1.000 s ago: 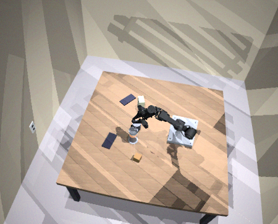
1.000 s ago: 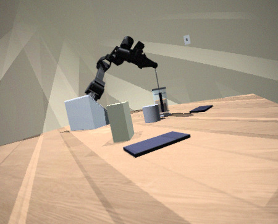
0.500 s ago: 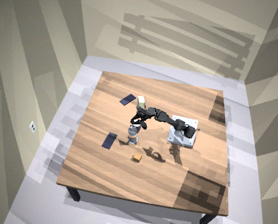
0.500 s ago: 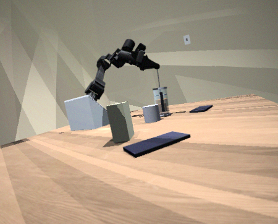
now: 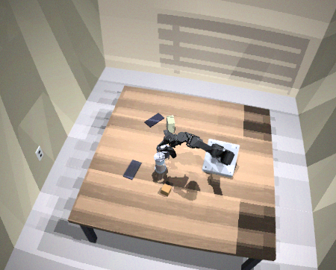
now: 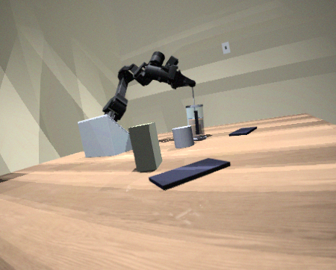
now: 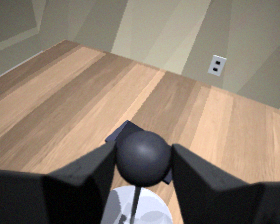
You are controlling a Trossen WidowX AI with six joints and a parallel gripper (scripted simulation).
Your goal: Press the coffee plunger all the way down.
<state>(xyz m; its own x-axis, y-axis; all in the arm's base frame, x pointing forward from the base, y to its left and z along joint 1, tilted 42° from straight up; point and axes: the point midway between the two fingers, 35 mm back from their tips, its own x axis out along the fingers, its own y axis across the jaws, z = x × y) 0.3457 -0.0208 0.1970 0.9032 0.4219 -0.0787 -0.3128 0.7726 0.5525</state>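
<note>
Right now the coffee press is 120 mm below my gripper tip, 20 mm to the right of it and 10 mm behind it. The rest, counted from my gripper tip: small block 210 mm below, 170 mm to the left, 80 mm behind.
</note>
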